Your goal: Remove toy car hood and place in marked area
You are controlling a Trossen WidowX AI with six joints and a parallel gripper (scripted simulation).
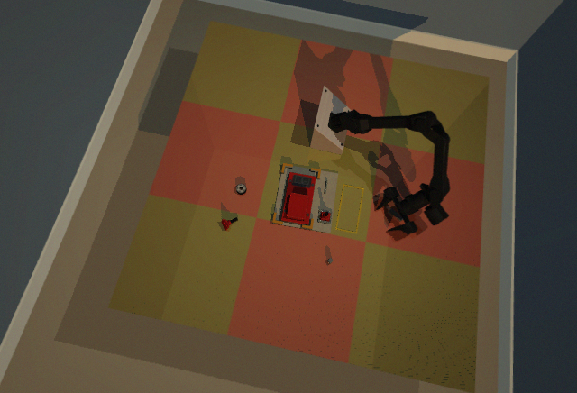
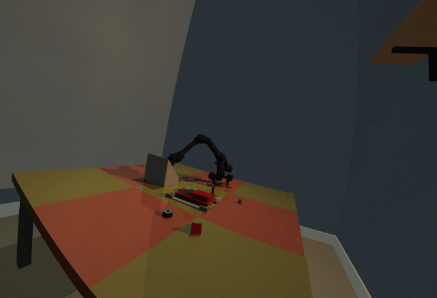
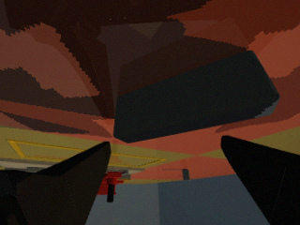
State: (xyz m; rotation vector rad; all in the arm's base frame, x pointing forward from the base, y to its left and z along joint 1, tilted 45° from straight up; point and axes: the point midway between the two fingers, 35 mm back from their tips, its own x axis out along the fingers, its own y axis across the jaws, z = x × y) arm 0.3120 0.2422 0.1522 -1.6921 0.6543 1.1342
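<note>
My gripper tip is 2 cm short of the hood, 33 cm to the left of it and 3 cm below it. Also, from my gripper tip: black wheel (1 cm behind, 57 cm to the right).
</note>
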